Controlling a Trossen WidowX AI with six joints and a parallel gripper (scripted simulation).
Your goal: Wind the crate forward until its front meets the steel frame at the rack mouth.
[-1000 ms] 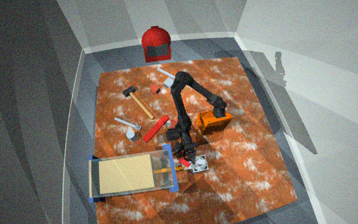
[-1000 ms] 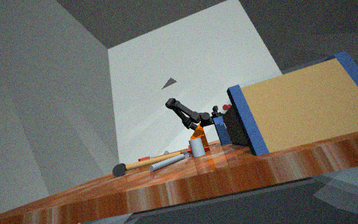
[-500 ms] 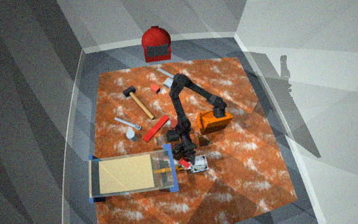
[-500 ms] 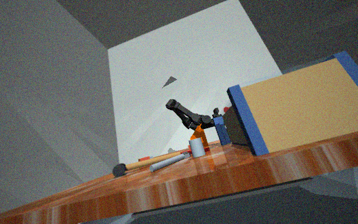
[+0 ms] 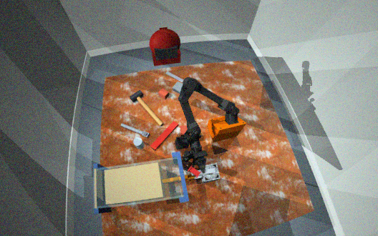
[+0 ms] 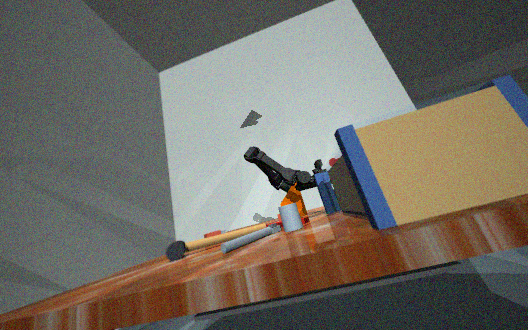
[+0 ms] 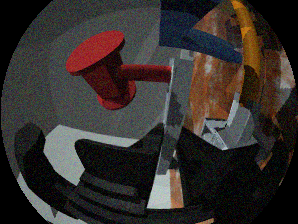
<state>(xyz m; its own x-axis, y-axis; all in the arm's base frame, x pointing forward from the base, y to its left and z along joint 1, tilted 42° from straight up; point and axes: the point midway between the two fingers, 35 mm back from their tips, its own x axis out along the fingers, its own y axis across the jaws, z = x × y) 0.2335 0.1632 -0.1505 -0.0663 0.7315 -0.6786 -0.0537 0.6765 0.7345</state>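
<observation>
Right now the red knob is 50 mm ahead of my gripper tip, 10 mm to the right of it and 40 mm above it. The rest, counted from my gripper tip: red-knobbed winch handle (10 mm ahead, 10 mm to the right, 10 mm above); then blue steel frame (110 mm ahead, 10 mm to the right, 40 mm below); then winch (70 mm behind, 20 mm to the right, 120 mm below).
</observation>
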